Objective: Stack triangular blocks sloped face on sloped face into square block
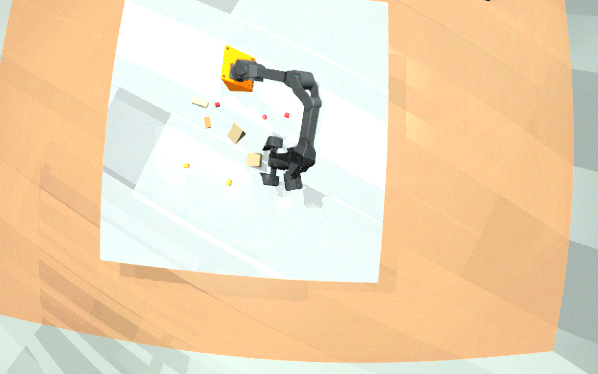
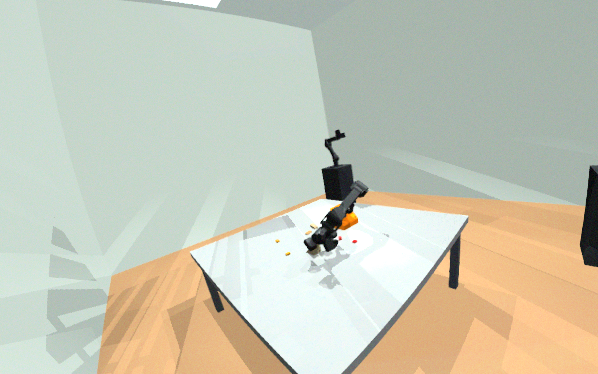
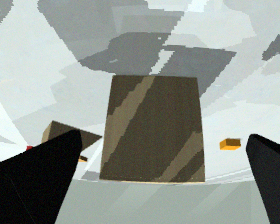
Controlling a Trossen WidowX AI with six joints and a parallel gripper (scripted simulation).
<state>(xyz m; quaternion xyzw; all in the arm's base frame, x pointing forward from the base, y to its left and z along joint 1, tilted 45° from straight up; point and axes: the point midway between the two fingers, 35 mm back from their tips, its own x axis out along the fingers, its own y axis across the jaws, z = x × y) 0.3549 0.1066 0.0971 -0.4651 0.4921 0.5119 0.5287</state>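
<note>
My gripper tip is now 30 mm above the tan triangular block, 20 mm to the left of it and 10 mm past it.
</note>
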